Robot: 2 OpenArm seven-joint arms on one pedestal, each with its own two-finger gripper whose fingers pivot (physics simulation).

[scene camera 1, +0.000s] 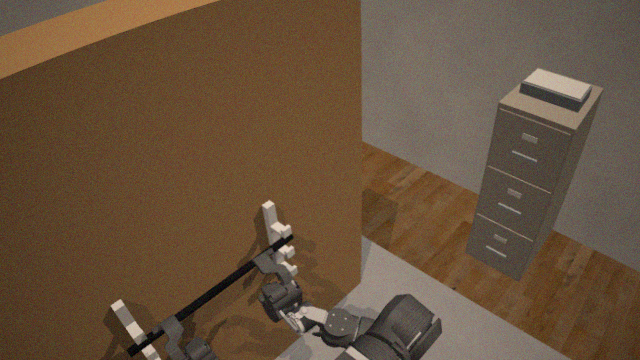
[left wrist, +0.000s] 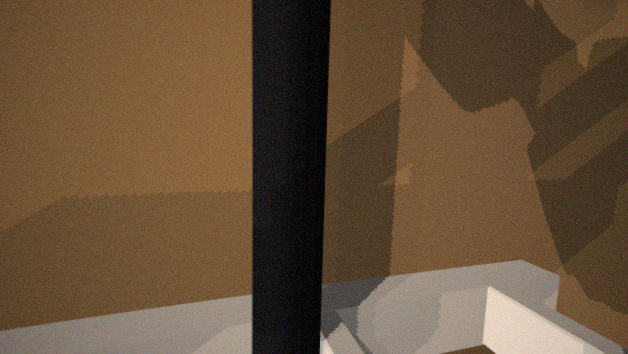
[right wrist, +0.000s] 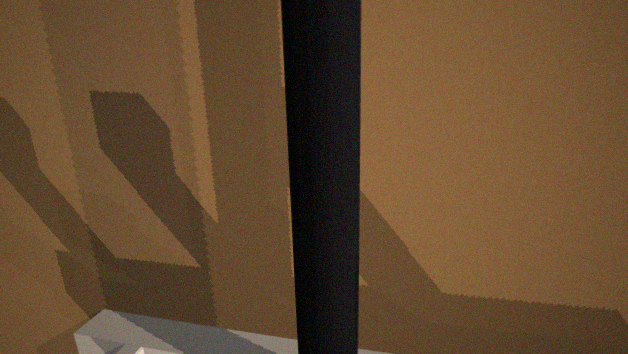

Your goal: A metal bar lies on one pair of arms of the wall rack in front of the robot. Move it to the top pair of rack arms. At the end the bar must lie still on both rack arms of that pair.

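Note:
A long black bar (scene camera 1: pixel 217 292) (left wrist: pixel 290 175) (right wrist: pixel 325 175) runs across both white rack rails. In the scene view it passes just below the right rail's top arm (scene camera 1: pixel 281 229) and above its middle arm (scene camera 1: pixel 286 251); whether it touches an arm is unclear. The left rail (scene camera 1: pixel 126 315) (left wrist: pixel 125 327) has its lower part cut off by the frame edge; the right rail (scene camera 1: pixel 269 216) (right wrist: pixel 280 343) also shows in the right wrist view. My left gripper (scene camera 1: pixel 171 326) is open at the bar near the left rail. My right gripper (scene camera 1: pixel 264 261) is open at the bar near the right rail. Neither holds it.
The rack is fixed to a large brown panel (scene camera 1: pixel 200 150), whose right edge stands beyond the right rail. A grey filing cabinet (scene camera 1: pixel 520 195) with a flat box (scene camera 1: pixel 557 86) on top stands at the right, against the grey wall (scene camera 1: pixel 440 75).

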